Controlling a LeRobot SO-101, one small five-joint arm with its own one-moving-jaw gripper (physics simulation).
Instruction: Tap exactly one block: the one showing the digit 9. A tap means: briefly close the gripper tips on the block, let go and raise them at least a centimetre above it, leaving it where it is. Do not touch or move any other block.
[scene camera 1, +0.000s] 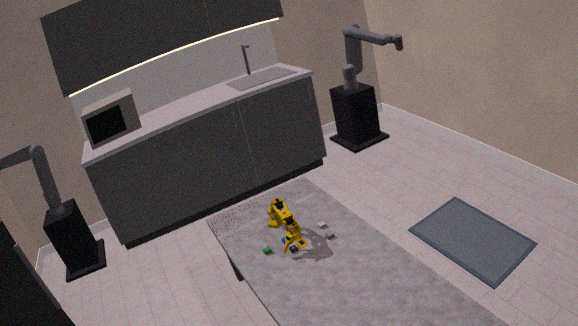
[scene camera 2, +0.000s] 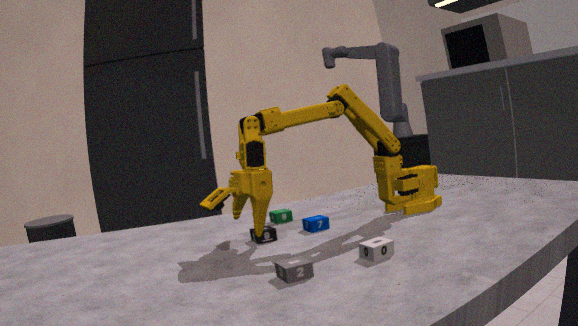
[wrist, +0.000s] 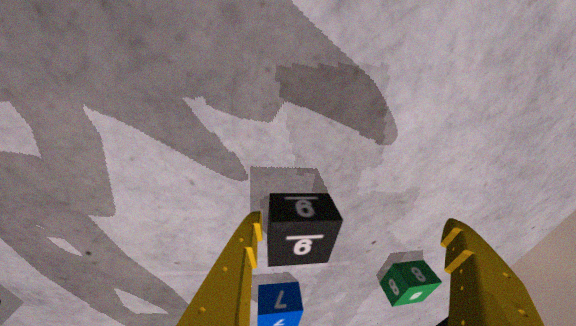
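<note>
The black block (scene camera 1: 293, 248) (scene camera 2: 270, 236) (wrist: 302, 242) sits on the table. Its digit appears in the wrist view as a 6 with a bar above it, so it is an underlined 9 seen upside down. My gripper (scene camera 2: 247, 227) (wrist: 353, 218) is open and empty, low at the black block. In the wrist view the block shows between the jaws, close beside the left jaw and well away from the right one. In scene camera 2 one jaw tip overlaps the block's face; whether it touches is unclear.
A blue 7 block (scene camera 1: 283, 241) (scene camera 2: 316, 224) (wrist: 280, 300) and a green 8 block (scene camera 1: 267, 250) (scene camera 2: 281, 216) (wrist: 410, 283) stand nearby. A white 0 block (scene camera 1: 322, 225) (scene camera 2: 377, 251) and a grey 2 block (scene camera 1: 330, 235) (scene camera 2: 294, 272) stand farther off.
</note>
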